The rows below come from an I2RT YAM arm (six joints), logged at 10 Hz.
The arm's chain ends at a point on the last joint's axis. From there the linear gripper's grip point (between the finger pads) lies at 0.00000 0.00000 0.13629 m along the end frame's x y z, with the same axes.
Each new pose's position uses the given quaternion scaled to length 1; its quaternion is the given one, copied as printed.
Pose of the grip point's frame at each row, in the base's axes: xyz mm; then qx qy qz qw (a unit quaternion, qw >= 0):
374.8, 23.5, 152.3, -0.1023, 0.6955, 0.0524, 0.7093
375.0, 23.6, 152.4, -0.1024, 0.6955, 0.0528, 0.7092
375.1, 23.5, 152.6, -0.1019, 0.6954, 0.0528, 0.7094
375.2, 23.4, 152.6, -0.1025, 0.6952, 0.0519, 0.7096
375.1, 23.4, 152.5, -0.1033, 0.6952, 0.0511, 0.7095
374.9, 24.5, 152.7, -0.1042, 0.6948, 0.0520, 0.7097
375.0, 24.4, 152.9, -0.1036, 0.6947, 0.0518, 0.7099
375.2, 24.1, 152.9, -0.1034, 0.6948, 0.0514, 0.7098
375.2, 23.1, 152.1, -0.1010, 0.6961, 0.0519, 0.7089
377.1, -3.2, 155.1, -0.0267, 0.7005, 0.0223, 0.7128
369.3, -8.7, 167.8, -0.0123, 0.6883, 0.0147, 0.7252
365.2, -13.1, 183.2, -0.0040, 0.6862, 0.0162, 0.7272
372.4, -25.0, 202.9, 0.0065, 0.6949, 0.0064, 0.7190
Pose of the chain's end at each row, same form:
241.8, -6.2, 150.7, -0.1023, 0.6955, 0.0524, 0.7093
242.0, -6.2, 150.8, -0.1024, 0.6955, 0.0528, 0.7092
242.1, -6.2, 151.0, -0.1019, 0.6954, 0.0528, 0.7094
242.2, -6.3, 150.9, -0.1025, 0.6952, 0.0519, 0.7096
242.1, -6.3, 150.9, -0.1033, 0.6952, 0.0511, 0.7095
242.0, -5.5, 151.0, -0.1042, 0.6948, 0.0520, 0.7097
242.0, -5.5, 151.1, -0.1036, 0.6947, 0.0518, 0.7099
242.2, -5.6, 151.1, -0.1034, 0.6948, 0.0514, 0.7098
242.1, -6.3, 150.7, -0.1010, 0.6961, 0.0519, 0.7089
241.2, -12.6, 152.8, -0.0267, 0.7005, 0.0223, 0.7128
233.3, -13.9, 160.7, -0.0123, 0.6883, 0.0147, 0.7252
229.2, -16.9, 175.3, -0.0040, 0.6862, 0.0162, 0.7272
236.2, -24.9, 198.3, 0.0065, 0.6949, 0.0064, 0.7190

